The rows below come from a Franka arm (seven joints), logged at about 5 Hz.
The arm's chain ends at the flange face. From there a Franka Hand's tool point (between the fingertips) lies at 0.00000 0.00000 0.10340 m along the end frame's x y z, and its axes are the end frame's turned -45 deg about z.
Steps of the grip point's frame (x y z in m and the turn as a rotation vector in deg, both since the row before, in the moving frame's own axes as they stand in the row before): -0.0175, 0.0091, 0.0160, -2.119, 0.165, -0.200; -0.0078, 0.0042, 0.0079, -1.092, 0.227, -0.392; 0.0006, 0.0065, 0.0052, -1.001, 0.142, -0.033; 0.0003, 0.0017, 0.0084, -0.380, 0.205, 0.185
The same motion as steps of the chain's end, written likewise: -0.0089, 0.0163, 0.0161, -1.382, 1.615, -0.200; -0.0042, 0.0074, 0.0079, -0.612, 0.933, -0.392; 0.0036, 0.0031, 0.0052, -0.607, 0.808, -0.033; 0.0007, 0.0008, 0.0084, -0.124, 0.414, 0.185
